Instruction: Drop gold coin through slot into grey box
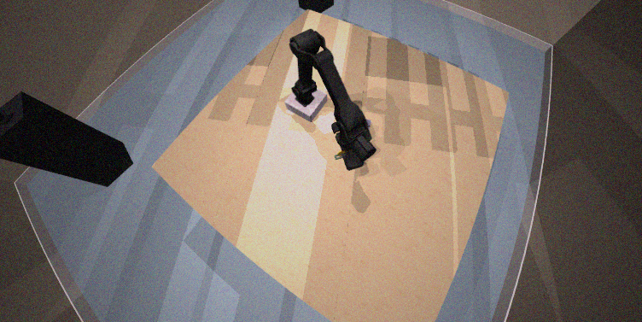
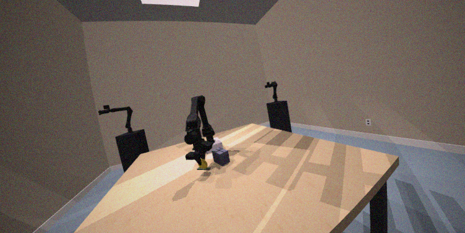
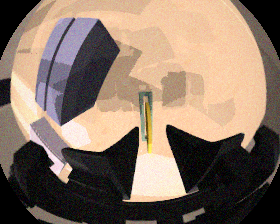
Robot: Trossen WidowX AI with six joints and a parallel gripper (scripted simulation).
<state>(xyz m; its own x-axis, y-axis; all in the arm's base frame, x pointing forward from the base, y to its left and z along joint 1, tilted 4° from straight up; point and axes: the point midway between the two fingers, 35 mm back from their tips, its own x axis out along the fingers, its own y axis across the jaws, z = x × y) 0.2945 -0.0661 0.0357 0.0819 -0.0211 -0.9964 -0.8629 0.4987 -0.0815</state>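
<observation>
My gripper tip is 1 cm past the gold coin and 1 cm above it.
</observation>
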